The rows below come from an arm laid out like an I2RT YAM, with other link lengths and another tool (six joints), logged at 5 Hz.
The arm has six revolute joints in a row. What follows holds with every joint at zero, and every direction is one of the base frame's.
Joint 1 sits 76.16 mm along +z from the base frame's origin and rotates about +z.
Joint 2 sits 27 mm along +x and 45.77 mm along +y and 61.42 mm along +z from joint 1 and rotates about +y.
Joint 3 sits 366.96 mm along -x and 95.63 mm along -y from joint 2 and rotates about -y.
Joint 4 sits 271.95 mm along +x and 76.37 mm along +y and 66.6 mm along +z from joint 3 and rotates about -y.
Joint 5 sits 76.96 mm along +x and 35.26 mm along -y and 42.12 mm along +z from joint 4 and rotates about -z.
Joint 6 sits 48.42 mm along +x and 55.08 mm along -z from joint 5 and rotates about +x.
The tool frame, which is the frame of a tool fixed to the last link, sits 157 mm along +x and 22 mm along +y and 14 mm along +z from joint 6; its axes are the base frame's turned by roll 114.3, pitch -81.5 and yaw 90 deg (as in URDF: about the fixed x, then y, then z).
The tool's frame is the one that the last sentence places.
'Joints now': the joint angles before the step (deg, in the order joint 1, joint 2, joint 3, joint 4, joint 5, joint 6). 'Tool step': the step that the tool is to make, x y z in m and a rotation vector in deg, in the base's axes. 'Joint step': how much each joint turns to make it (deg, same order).
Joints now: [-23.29 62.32 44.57 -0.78 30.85 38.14]
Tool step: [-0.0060 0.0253 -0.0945 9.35 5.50 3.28]
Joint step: [1.41 0.53 -8.95 -2.03 -4.39 5.89]
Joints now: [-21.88 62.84 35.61 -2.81 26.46 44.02]
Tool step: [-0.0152 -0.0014 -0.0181 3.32 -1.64 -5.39]
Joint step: [1.32 -0.01 -2.05 -1.23 3.77 7.57]
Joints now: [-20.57 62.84 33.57 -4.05 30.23 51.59]
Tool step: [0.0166 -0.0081 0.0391 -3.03 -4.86 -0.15]
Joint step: [0.00 0.62 3.26 3.50 0.70 -1.04]
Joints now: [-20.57 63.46 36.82 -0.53 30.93 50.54]
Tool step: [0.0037 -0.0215 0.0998 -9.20 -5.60 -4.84]
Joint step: [0.00 0.00 10.00 1.52 6.93 -5.35]
